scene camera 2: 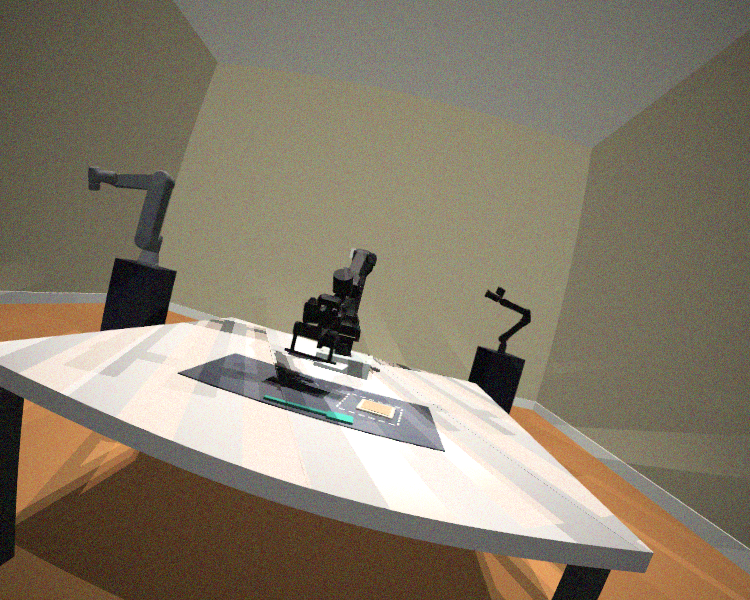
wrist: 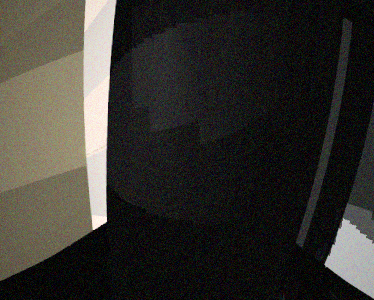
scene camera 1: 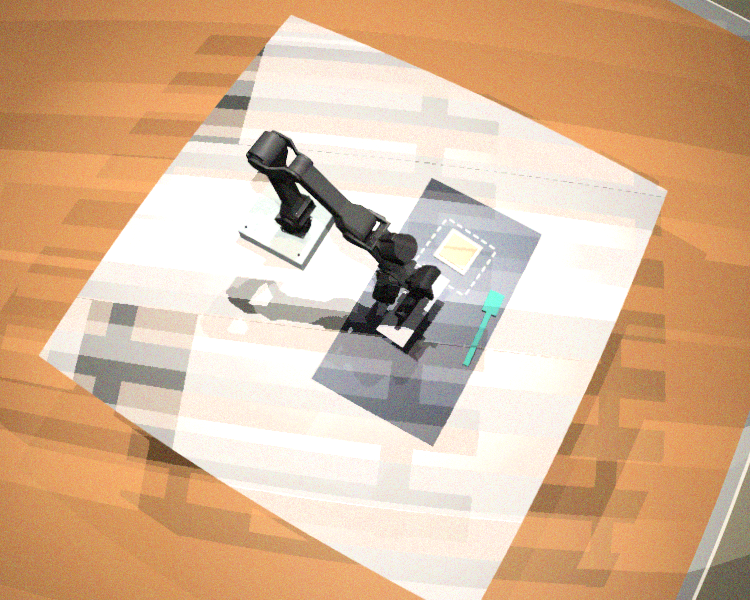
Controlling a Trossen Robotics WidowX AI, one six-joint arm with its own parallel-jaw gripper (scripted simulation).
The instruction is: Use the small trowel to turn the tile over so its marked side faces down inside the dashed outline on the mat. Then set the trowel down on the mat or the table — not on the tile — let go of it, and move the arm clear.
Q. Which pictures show the black-handled tool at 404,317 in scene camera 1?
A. Scene camera 2, the wrist view and scene camera 1: all of them.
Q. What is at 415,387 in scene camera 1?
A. A dark mat.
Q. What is the gripper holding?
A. A black-handled tool.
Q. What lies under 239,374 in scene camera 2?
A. A dark mat.
